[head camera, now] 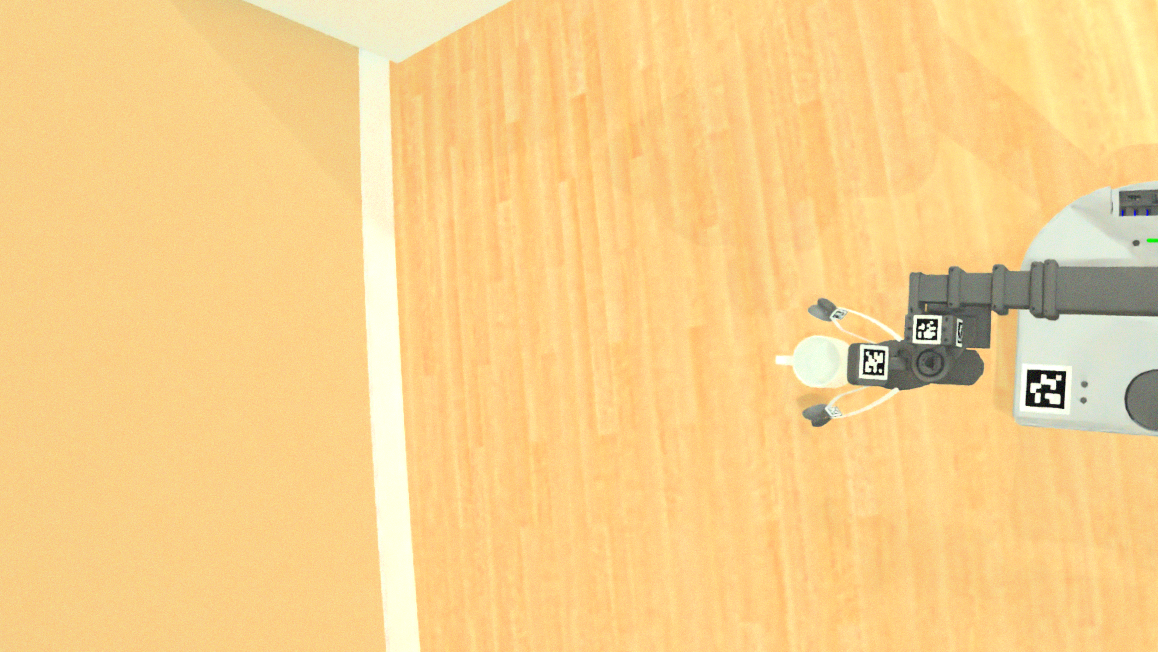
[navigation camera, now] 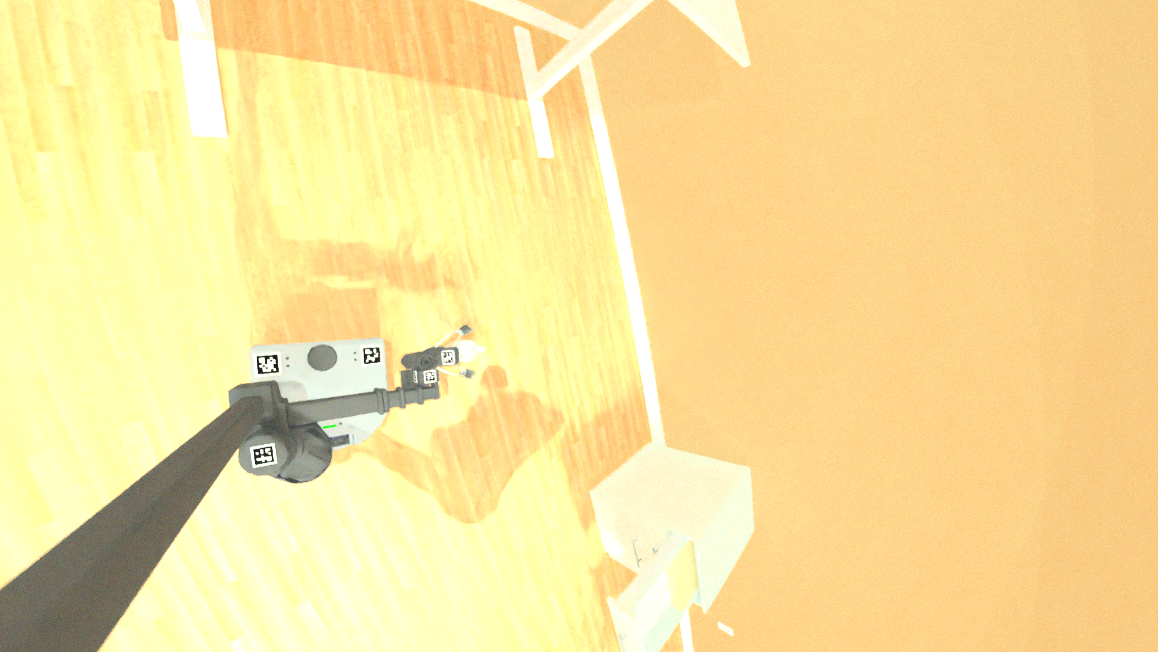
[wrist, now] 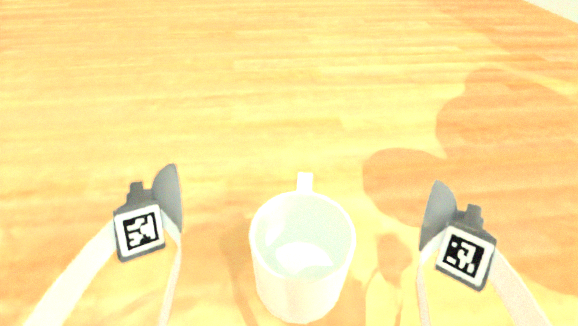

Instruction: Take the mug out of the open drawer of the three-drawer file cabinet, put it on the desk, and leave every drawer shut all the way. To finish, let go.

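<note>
A white mug [head camera: 816, 362] [navigation camera: 469, 350] [wrist: 302, 270] stands upright on the wooden floor, with its handle on the side away from the robot's base. My gripper [head camera: 820, 362] [navigation camera: 466, 351] [wrist: 301, 195] is open around it, with one finger on each side and a gap between each finger and the mug. The white file cabinet [navigation camera: 664, 485] stands against the wall at the lower right of the navigation view. One drawer [navigation camera: 648, 591] is pulled out; which level it is, I cannot tell. White legs of the desk [navigation camera: 538, 105] show at the top; little of its top shows.
The robot base [head camera: 1045, 340] [navigation camera: 356, 372] is beside the arm. The orange wall [head camera: 186, 364] [navigation camera: 891, 323] runs along the floor with a white baseboard [head camera: 380, 283] [navigation camera: 623, 242]. Another white desk foot [navigation camera: 202, 89] lies at the upper left of the navigation view.
</note>
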